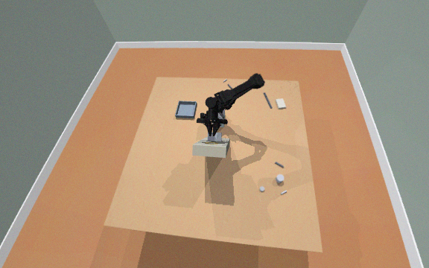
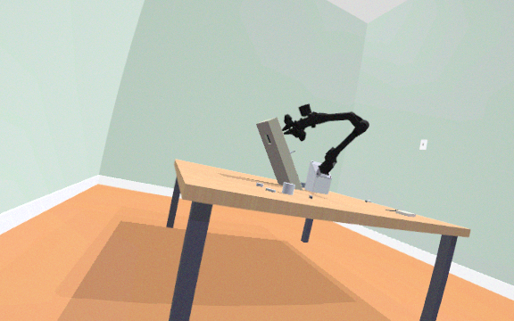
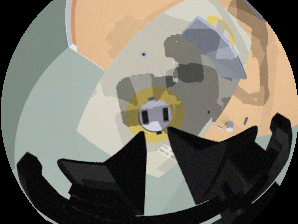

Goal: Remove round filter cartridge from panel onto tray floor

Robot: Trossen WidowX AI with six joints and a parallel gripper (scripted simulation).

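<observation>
Now: gripper tip 4 cm short of the filter cartridge and 4 cm above it. Also, from my gripper tip: blue-grey tray: 39 cm behind, 30 cm to the right, 29 cm below; then white block: 53 cm behind, 46 cm to the left, 29 cm below; then service panel: 11 cm below.
</observation>
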